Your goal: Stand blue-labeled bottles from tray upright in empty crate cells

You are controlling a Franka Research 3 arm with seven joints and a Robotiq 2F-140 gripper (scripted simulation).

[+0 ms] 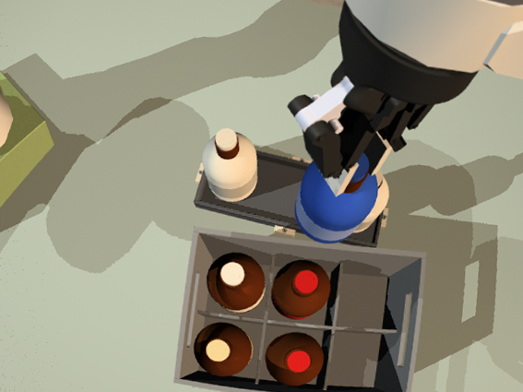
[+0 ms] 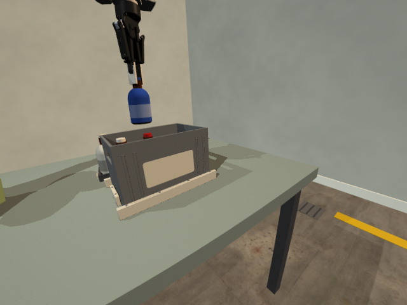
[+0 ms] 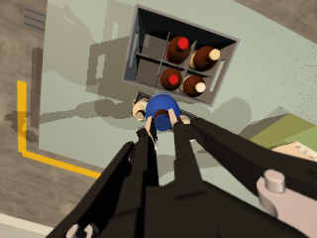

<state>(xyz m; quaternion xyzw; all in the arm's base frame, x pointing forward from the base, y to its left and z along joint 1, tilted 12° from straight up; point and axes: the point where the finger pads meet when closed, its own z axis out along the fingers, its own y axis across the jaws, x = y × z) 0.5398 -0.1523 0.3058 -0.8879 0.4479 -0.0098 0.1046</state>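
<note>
Right now the blue-labeled bottle is 9 cm below my hand. Also, from my hand: grey crate 27 cm below, 12 cm to the right, 1 cm behind; cream-labeled bottle 27 cm below, 13 cm behind, 9 cm to the left; dark tray 34 cm below, 7 cm to the left, 4 cm behind.
</note>
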